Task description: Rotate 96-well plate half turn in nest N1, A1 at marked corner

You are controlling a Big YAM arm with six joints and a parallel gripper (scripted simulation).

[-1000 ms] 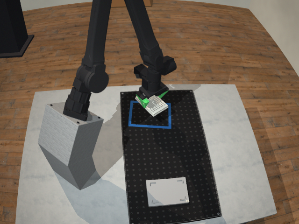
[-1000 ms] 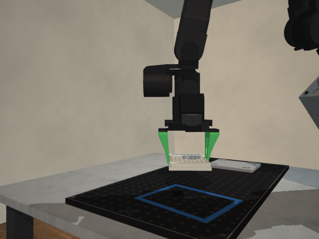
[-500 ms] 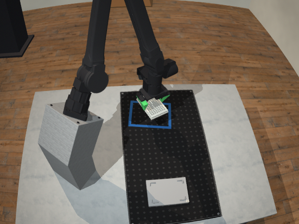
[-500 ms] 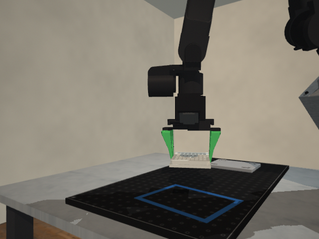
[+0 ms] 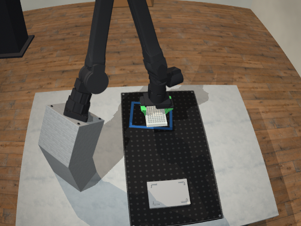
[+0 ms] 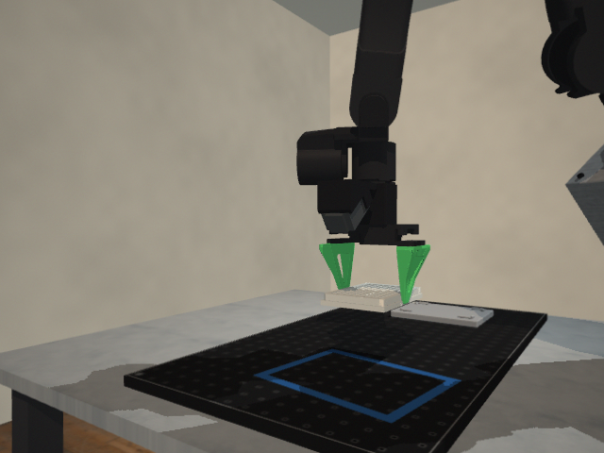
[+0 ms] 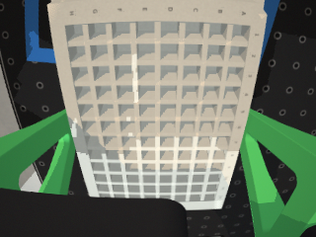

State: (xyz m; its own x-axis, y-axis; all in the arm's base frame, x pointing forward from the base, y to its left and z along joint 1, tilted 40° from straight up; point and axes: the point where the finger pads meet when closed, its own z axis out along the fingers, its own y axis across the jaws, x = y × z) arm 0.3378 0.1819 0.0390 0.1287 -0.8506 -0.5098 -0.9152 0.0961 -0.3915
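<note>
The grey plate nest N1 is 6 cm ahead of my hand, 34 cm to the right of it and 9 cm below it. Round my hand: A1 mark 14 cm ahead, 38 cm to the right, 8 cm below; then white 96-well plate right at my hand.
</note>
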